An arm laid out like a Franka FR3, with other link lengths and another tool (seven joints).
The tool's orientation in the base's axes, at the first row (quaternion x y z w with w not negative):
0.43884 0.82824 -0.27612 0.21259
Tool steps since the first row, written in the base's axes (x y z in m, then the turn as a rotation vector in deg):
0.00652 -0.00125 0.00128 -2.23 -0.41 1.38
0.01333 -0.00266 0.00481 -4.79 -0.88 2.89
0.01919 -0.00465 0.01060 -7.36 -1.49 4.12
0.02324 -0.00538 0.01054 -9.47 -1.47 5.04
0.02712 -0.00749 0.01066 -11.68 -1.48 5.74
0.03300 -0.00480 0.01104 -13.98 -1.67 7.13
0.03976 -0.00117 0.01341 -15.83 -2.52 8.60
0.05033 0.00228 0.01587 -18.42 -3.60 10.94
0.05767 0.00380 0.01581 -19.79 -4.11 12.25
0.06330 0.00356 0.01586 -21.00 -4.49 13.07
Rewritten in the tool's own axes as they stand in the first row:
-0.00494 0.00458 0.00055 0.10 -2.45 -1.03
-0.01147 0.00872 -0.00047 0.26 -5.23 -2.15
-0.01920 0.01118 -0.00292 0.50 -8.02 -2.97
-0.02173 0.01428 -0.00196 1.07 -10.04 -3.91
-0.02513 0.01655 -0.00027 1.81 -12.10 -4.68
-0.02680 0.02265 -0.00164 2.08 -14.51 -5.86
-0.02954 0.02940 -0.00503 1.65 -16.86 -6.63
-0.03444 0.03925 -0.00796 0.96 -20.18 -7.99
-0.03733 0.04617 -0.00808 0.59 -21.93 -8.80
-0.04046 0.05080 -0.00735 0.51 -23.35 -9.31

